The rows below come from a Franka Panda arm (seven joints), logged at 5 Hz.
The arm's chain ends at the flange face. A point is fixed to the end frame.
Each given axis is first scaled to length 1.
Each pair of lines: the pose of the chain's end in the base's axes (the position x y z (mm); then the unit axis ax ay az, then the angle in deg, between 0 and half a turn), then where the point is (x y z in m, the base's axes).
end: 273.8 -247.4 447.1 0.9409 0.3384 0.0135 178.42
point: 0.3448 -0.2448 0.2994
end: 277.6 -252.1 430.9 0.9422 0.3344 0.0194 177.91
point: 0.3507 -0.2507 0.2842
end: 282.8 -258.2 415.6 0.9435 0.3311 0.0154 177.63
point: 0.3551 -0.2584 0.2685
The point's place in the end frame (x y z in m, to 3 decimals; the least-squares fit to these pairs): 0.054 0.038 0.150
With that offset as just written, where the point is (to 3 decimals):
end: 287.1 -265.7 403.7 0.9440 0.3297 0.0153 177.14
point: 0.360 -0.267 0.257
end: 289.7 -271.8 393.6 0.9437 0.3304 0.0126 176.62
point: 0.362 -0.275 0.247
